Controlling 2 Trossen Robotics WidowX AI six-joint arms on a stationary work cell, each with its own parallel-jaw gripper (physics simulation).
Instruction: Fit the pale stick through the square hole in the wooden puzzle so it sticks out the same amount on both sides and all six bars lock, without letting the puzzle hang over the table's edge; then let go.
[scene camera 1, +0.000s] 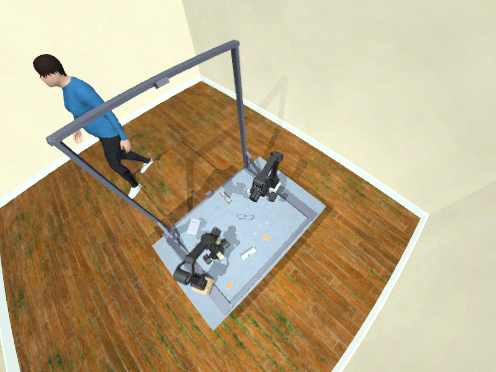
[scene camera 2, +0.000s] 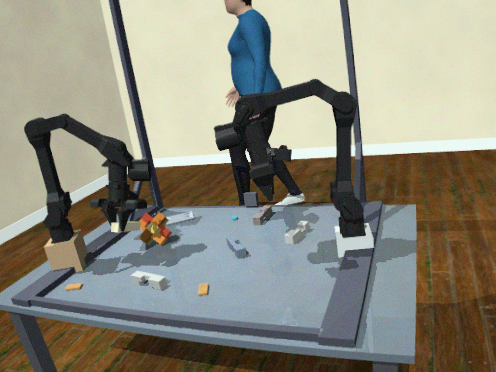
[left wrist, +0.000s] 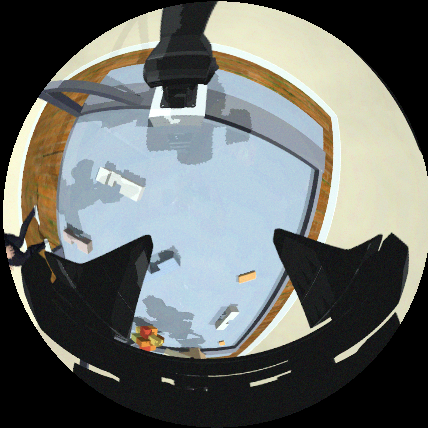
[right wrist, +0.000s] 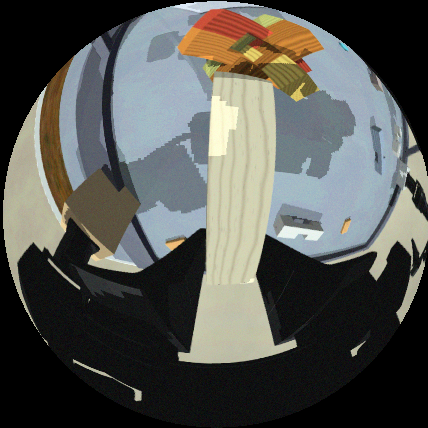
Labels:
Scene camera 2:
my left gripper: 271, 197
my right gripper: 118, 231
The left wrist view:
my left gripper: 212, 238
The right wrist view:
my right gripper: 227, 234
pale stick: 241, 144, held by my right gripper

